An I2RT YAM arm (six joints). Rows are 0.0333 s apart.
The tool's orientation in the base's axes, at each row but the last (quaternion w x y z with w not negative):
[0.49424, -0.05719, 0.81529, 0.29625]
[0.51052, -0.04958, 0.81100, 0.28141]
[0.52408, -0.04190, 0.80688, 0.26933]
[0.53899, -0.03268, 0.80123, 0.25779]
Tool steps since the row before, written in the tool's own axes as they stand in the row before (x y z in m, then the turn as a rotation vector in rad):
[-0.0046, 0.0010, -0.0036, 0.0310, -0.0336, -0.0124]
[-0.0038, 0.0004, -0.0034, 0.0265, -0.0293, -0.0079]
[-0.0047, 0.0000, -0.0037, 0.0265, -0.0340, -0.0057]
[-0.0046, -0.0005, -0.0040, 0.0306, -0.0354, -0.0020]
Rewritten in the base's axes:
[-0.0008, -0.0020, 0.0055, -0.0123, -0.0280, -0.0362]
[-0.0011, -0.0022, 0.0045, -0.0081, -0.0230, -0.0320]
[-0.0009, -0.0028, 0.0052, -0.0046, -0.0260, -0.0346]
[-0.0013, -0.0033, 0.0050, -0.0028, -0.0246, -0.0397]

